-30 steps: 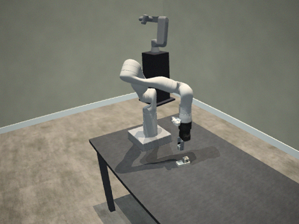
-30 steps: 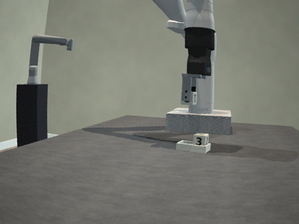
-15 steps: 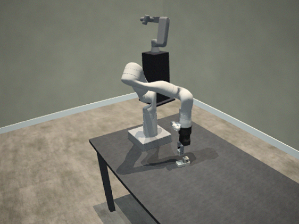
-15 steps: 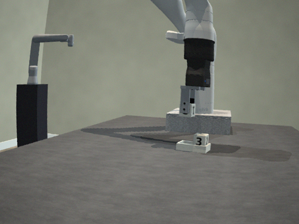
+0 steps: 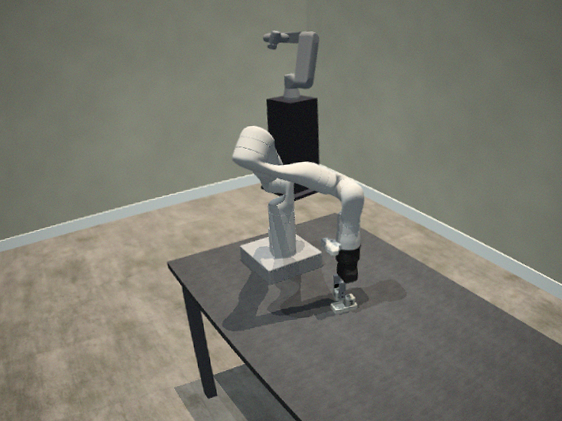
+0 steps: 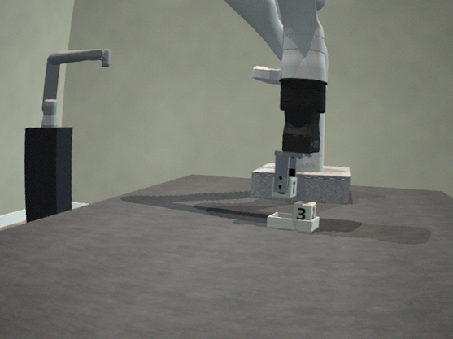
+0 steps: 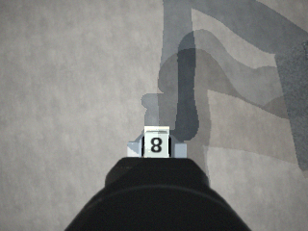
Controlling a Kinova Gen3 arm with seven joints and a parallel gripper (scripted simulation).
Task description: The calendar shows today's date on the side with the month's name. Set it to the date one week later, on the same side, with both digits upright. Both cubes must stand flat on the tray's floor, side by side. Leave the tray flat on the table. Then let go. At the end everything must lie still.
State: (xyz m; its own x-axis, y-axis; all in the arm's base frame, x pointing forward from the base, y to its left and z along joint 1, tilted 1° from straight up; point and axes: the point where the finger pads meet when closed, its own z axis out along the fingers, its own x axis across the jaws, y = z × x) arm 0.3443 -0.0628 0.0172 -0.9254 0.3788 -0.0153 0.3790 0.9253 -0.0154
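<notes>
My gripper is now 1 cm short of the white tray, 2 cm to the right of it and 7 cm above it.
</notes>
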